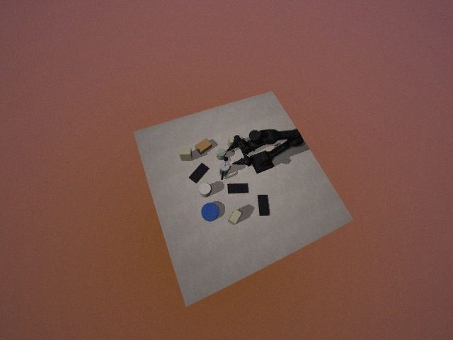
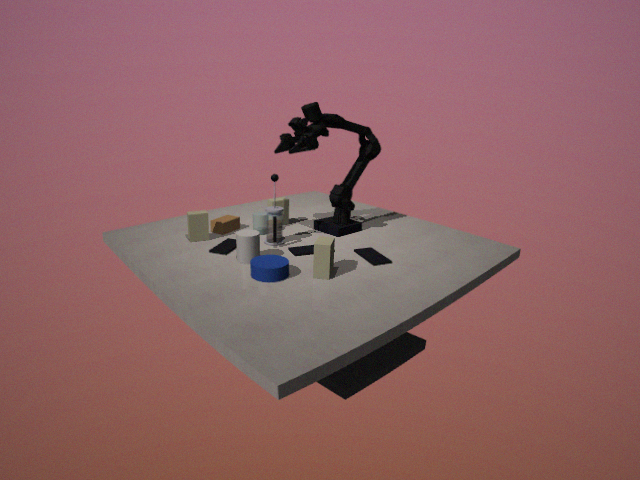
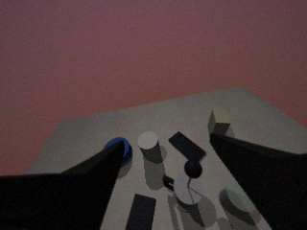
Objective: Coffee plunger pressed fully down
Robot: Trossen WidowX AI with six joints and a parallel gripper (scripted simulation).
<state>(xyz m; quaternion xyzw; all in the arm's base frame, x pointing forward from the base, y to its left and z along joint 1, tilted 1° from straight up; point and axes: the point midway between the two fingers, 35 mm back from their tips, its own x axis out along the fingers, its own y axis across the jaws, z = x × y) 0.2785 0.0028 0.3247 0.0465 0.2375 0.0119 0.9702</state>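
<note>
Right now my gripper tip is 220 mm above the coffee press, 20 mm to the left of it and 10 mm short of it. Also, from my gripper tip: white cylinder (300 mm below, 180 mm ahead, 70 mm to the left); then blue disc (320 mm below, 220 mm to the left, 190 mm ahead); then pale green cylinder (310 mm below, 170 mm to the right, 20 mm behind).
</note>
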